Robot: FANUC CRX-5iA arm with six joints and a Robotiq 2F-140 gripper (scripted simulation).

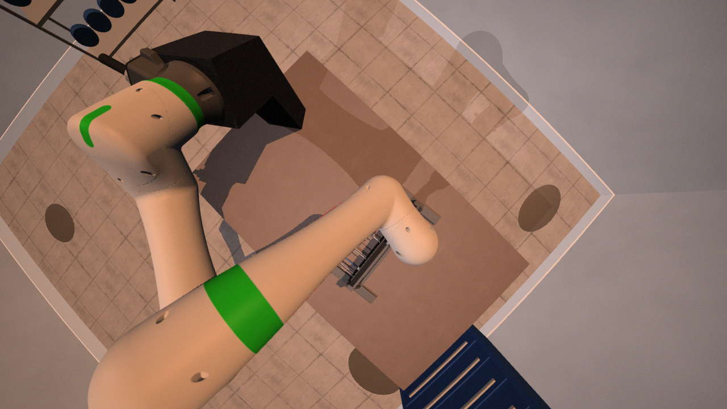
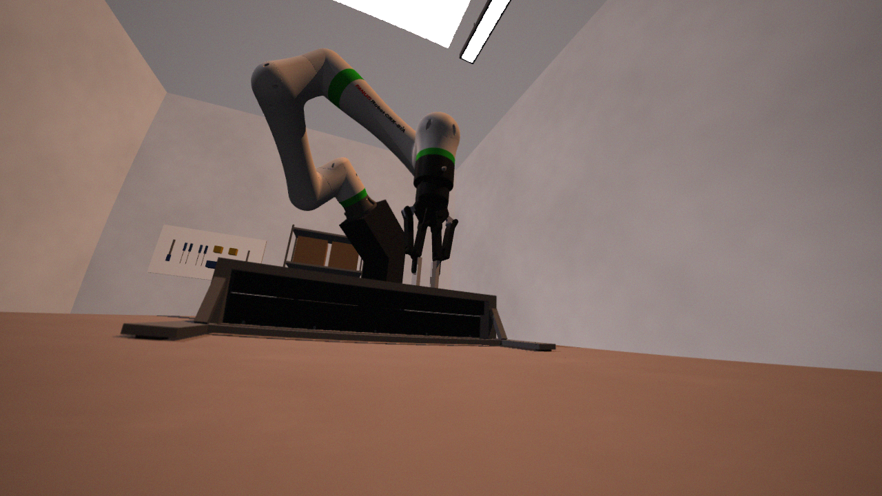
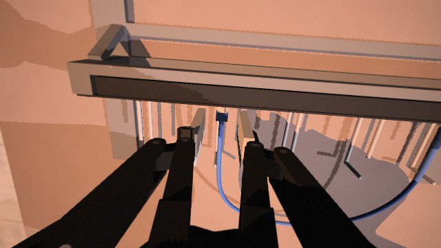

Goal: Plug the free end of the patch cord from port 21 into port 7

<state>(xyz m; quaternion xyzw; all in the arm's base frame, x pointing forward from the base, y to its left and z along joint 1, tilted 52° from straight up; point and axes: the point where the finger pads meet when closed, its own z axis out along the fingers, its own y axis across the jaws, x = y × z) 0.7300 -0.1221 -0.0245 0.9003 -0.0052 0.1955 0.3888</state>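
Right now my hand is 5 cm above the plug and 1 cm short of it.
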